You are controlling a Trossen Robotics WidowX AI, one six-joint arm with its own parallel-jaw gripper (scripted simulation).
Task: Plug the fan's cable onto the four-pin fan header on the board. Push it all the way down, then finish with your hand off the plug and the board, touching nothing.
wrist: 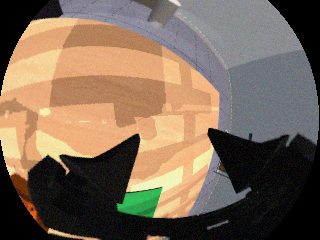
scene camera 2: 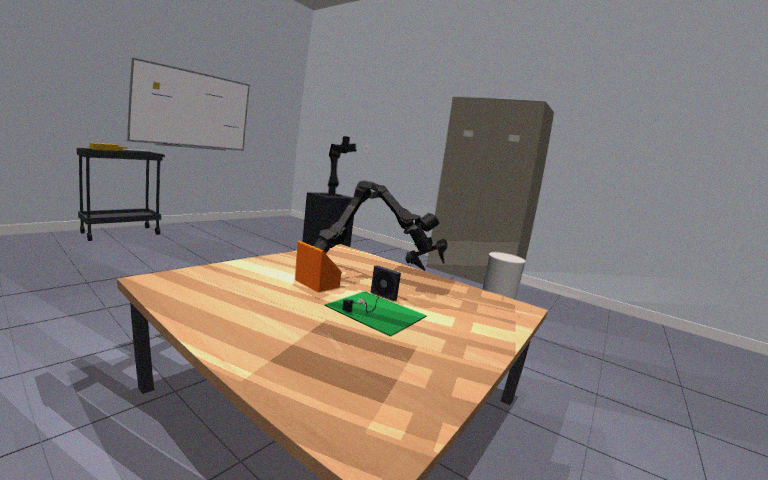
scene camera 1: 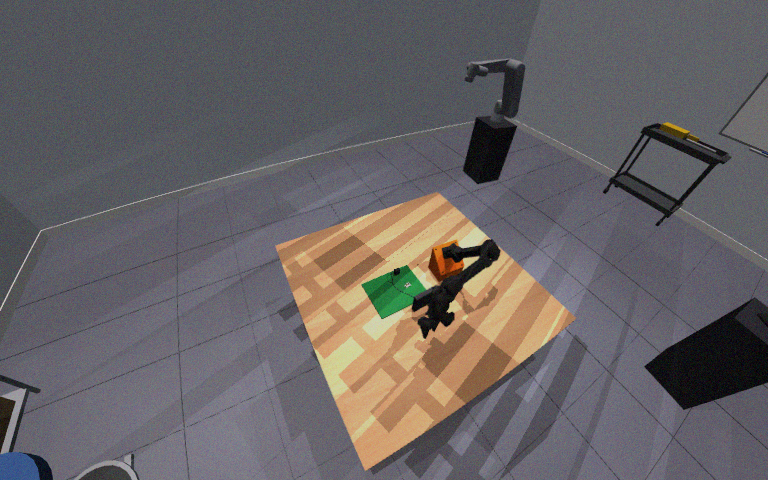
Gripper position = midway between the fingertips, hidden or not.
Observation:
The gripper (wrist: pixel 174 134) is open and holds nothing. Also in view: a green board (scene camera 2: pixel 389 318) and a black fan (scene camera 2: pixel 385 281).
The green board shows as well in the wrist view (wrist: pixel 141 203) and in scene camera 1 (scene camera 1: pixel 387 300).

